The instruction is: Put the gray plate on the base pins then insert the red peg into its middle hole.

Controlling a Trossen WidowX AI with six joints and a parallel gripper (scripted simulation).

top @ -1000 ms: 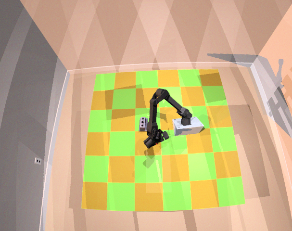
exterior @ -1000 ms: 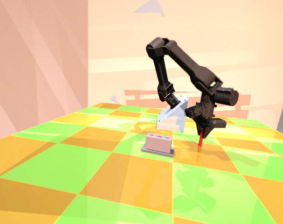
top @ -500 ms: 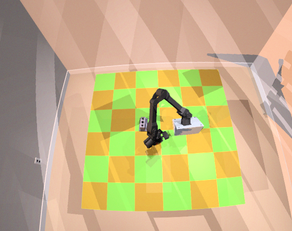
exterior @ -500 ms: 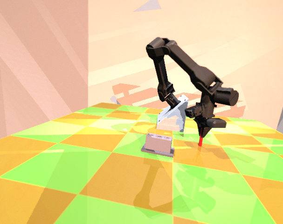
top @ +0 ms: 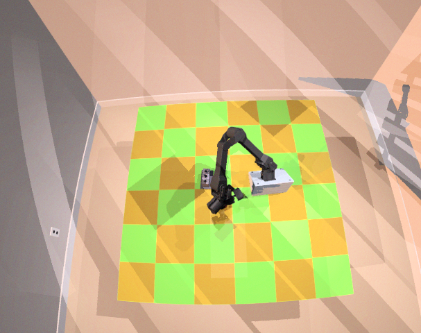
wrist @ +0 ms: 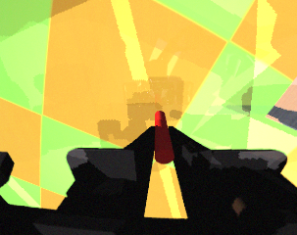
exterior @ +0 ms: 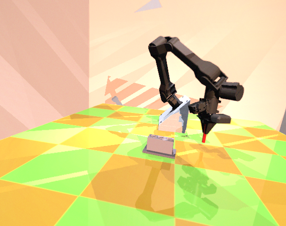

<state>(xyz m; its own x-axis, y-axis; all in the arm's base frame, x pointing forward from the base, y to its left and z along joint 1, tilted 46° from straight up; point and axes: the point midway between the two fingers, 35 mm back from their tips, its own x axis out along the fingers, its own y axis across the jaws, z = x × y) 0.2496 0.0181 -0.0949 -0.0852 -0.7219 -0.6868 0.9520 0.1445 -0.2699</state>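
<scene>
The gray plate is 80 mm ahead of my gripper tip, 190 mm to the right of it and 20 mm below it. Round my gripper tip: base: 80 mm ahead, 190 mm to the right, 50 mm below; then red peg: right at my gripper tip.
</scene>
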